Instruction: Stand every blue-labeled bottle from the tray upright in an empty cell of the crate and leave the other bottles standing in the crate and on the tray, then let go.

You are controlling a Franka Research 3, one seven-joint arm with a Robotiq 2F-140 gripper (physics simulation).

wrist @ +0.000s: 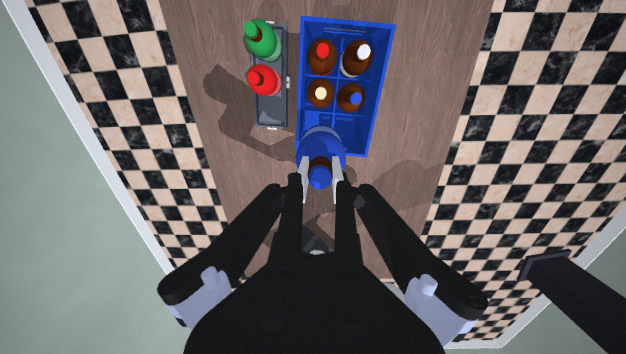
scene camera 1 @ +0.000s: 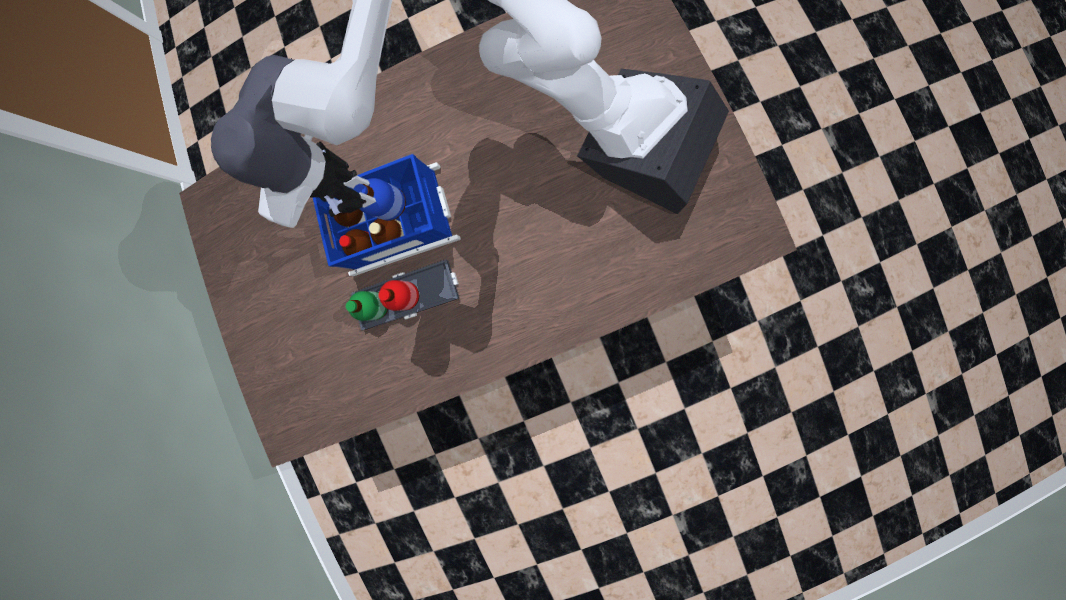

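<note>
My gripper (scene camera 1: 364, 195) (wrist: 320, 166) is shut on the neck of the blue-labeled bottle (scene camera 1: 384, 198) (wrist: 320, 146). The bottle is held above the blue crate (scene camera 1: 435, 187) (wrist: 385, 75), near its end with two empty cells in the wrist view. Several brown bottles stand in the crate: red-capped (scene camera 1: 355, 240) (wrist: 321, 57), cream-capped (scene camera 1: 386, 229) (wrist: 320, 93), white-capped (wrist: 356, 58) and blue-capped (wrist: 350, 98). A green bottle (scene camera 1: 364, 305) (wrist: 263, 41) and a red bottle (scene camera 1: 399, 295) (wrist: 265, 80) stand on the grey tray (scene camera 1: 436, 284) (wrist: 270, 110). The held bottle's base is hard to judge against the crate.
The tray lies alongside the crate on the wooden table (scene camera 1: 596, 275) (wrist: 420, 90). The crate's walls and dividers surround the cells below the held bottle. The robot's base (scene camera 1: 660, 141) stands on the table at the upper right in the scene view.
</note>
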